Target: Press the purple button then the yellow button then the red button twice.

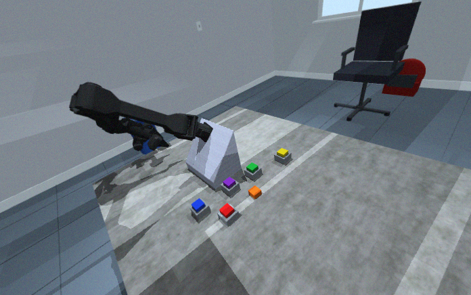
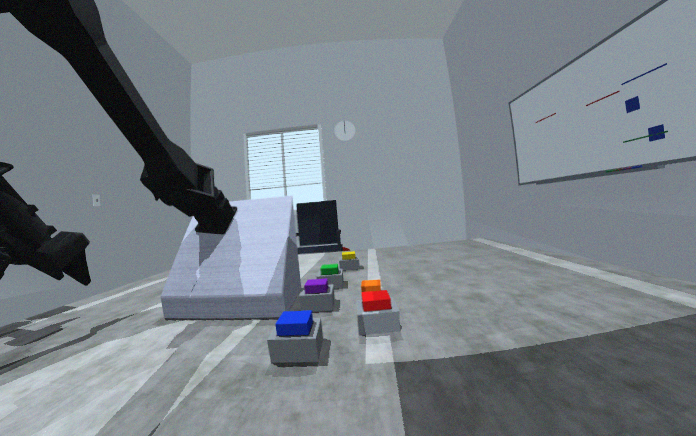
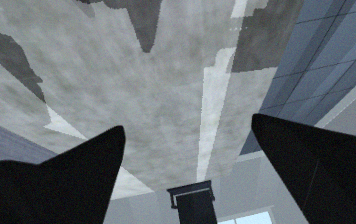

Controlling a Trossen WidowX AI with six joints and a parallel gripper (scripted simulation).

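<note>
Right now the purple button is 430 mm ahead of my gripper tip, 80 mm to the left of it and 30 mm below it. Also, from my gripper tip: red button (520 mm ahead, 30 mm below, 10 mm to the left); green button (430 mm ahead, 190 mm to the left, 30 mm below); blue button (440 mm ahead, 50 mm to the right, 30 mm below).
</note>
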